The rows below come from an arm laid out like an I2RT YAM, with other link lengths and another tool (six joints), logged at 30 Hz.
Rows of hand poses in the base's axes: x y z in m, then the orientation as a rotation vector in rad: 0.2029 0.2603 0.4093 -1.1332 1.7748 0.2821; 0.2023 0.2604 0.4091 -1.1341 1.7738 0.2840; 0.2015 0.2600 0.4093 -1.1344 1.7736 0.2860; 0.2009 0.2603 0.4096 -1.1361 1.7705 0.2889; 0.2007 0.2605 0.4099 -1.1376 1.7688 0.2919; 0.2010 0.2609 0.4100 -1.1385 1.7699 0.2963; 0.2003 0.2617 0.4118 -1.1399 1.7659 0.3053; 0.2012 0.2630 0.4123 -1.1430 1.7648 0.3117; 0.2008 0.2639 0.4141 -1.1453 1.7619 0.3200; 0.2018 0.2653 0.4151 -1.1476 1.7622 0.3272; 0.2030 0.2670 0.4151 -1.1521 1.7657 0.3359; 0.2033 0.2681 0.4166 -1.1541 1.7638 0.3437; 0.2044 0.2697 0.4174 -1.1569 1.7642 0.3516; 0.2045 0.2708 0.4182 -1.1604 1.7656 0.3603
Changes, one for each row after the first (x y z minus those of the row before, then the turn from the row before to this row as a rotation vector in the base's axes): -0.0006 0.0001 -0.0002 0.0009 0.0002 0.0017; -0.0008 -0.0004 0.0002 0.0010 0.0008 0.0011; -0.0006 0.0003 0.0003 0.0018 -0.0009 0.0033; -0.0002 0.0002 0.0003 0.0014 0.0002 0.0027; 0.0003 0.0004 0.0001 0.0015 0.0030 0.0020; -0.0007 0.0008 0.0018 0.0056 0.0011 0.0059; 0.0009 0.0013 0.0005 0.0022 0.0025 0.0050; -0.0004 0.0009 0.0018 0.0043 0.0018 0.0058; 0.0010 0.0014 0.0010 0.0025 0.0039 0.0044; 0.0012 0.0017 0.0000 0.0008 0.0076 0.0054; 0.0003 0.0011 0.0015 0.0038 0.0024 0.0051; 0.0011 0.0016 0.0008 0.0025 0.0045 0.0049; 0.0001 0.0011 0.0008 0.0021 0.0058 0.0054
